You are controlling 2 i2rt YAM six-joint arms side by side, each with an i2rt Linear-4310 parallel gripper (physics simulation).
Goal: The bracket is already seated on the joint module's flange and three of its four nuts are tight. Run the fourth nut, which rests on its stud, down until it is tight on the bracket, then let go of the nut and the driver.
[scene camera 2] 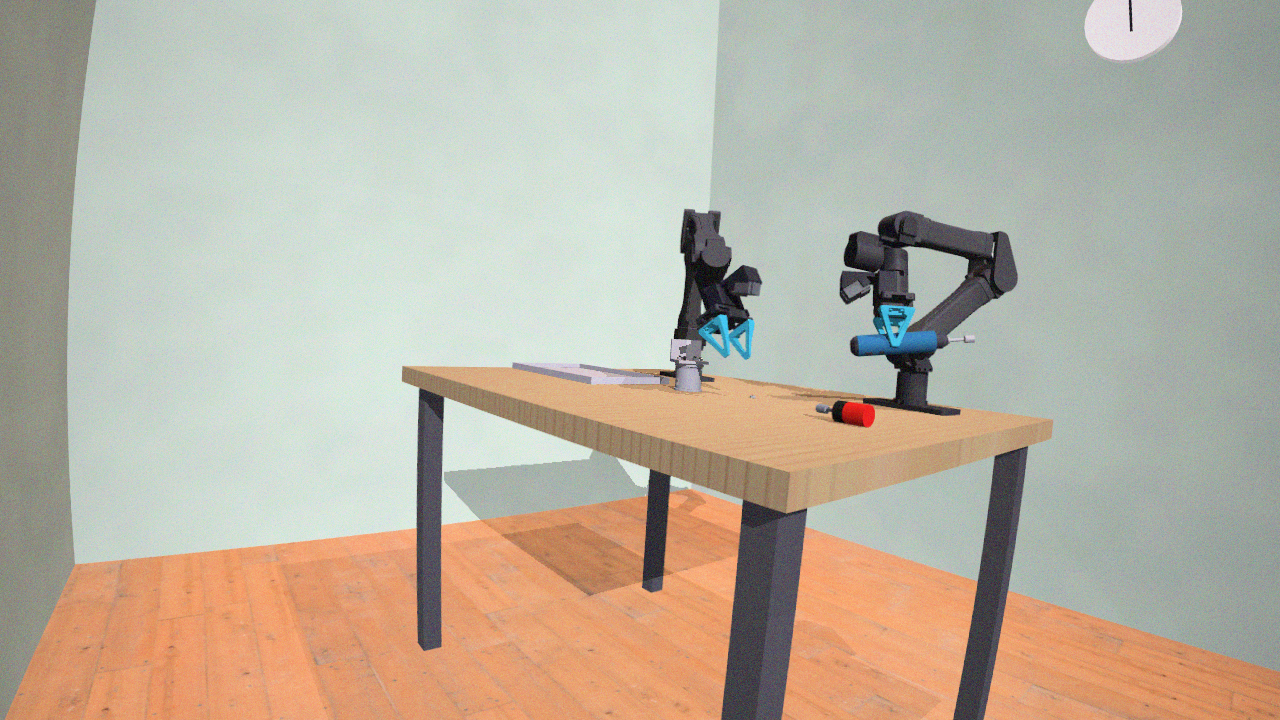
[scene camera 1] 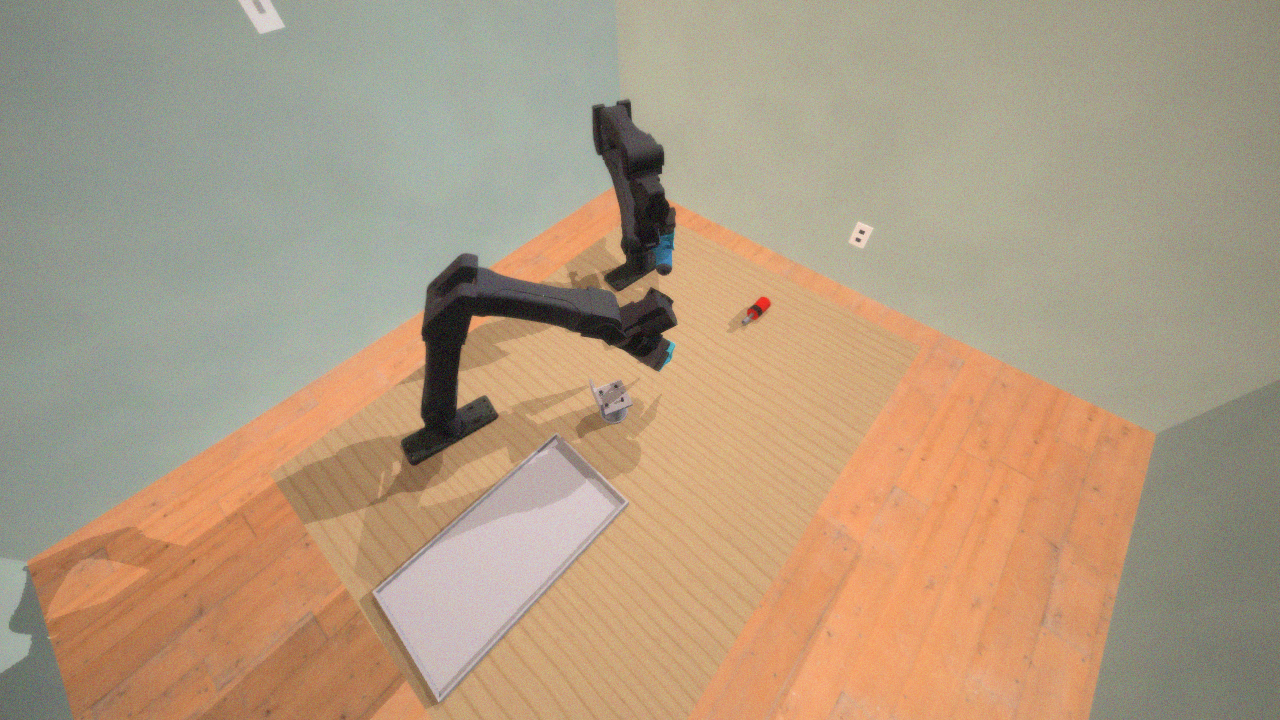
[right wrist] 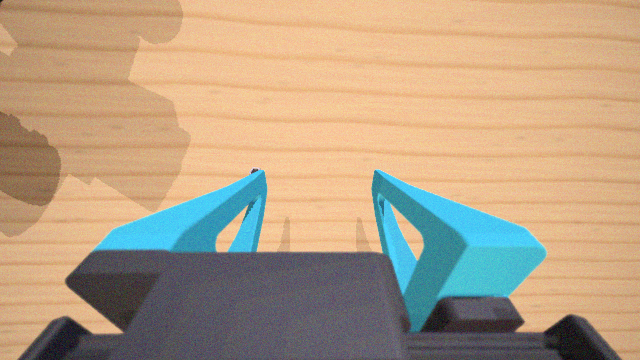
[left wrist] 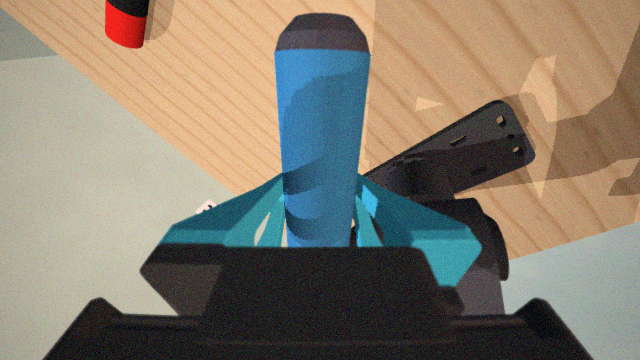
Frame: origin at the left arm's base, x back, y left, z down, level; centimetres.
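Seen in the pictures: left gripper, fingertip midpoint: (scene camera 2: 892, 349) (scene camera 1: 665, 250) (left wrist: 319, 180); right gripper, fingertip midpoint: (scene camera 2: 737, 357) (scene camera 1: 659, 352) (right wrist: 319, 179); left arm's base at its link origin: (scene camera 2: 909, 408) (scene camera 1: 637, 269) (left wrist: 415, 176); right arm's base at its link origin: (scene camera 1: 451, 429).
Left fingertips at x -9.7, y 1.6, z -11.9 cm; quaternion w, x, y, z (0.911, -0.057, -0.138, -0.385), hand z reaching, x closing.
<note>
Offsets run from my left fingertips to a thing's top centre.
The grey bracket (scene camera 1: 612, 392) (scene camera 2: 680, 345) sits on the pale round joint module {dy -36.3, dx -22.2, dz +4.4 cm} (scene camera 1: 614, 417) (scene camera 2: 687, 379); its nuts are too small to tell apart here. A small nut {dy -22.1, dx -15.8, dz +11.3 cm} (scene camera 2: 751, 395) lies on the table, apart from the bracket. In the right wrist view a small dark-and-light bit of the nut (right wrist: 254, 171) shows beside the left-hand fingertip. My right gripper (scene camera 1: 666, 355) (scene camera 2: 737, 355) (right wrist: 319, 179) is open and empty above the table, beside the bracket. My left gripper (scene camera 2: 895, 341) (left wrist: 319, 180) is shut on the blue driver {dy +2.4, dx +3.0, dz -4.2 cm} (scene camera 1: 664, 254) (scene camera 2: 920, 342) (left wrist: 324, 110), held level above the table.
A red and black tool {dy +9.1, dx -24.7, dz +8.4 cm} (scene camera 1: 759, 307) (scene camera 2: 856, 413) (left wrist: 126, 27) lies on the table, near the left arm. A shallow grey tray {dy -69.1, dx -31.4, dz +10.3 cm} (scene camera 1: 534, 600) (scene camera 2: 617, 381) lies near the bracket. The left arm's black base plate (left wrist: 492, 142) shows in the left wrist view.
</note>
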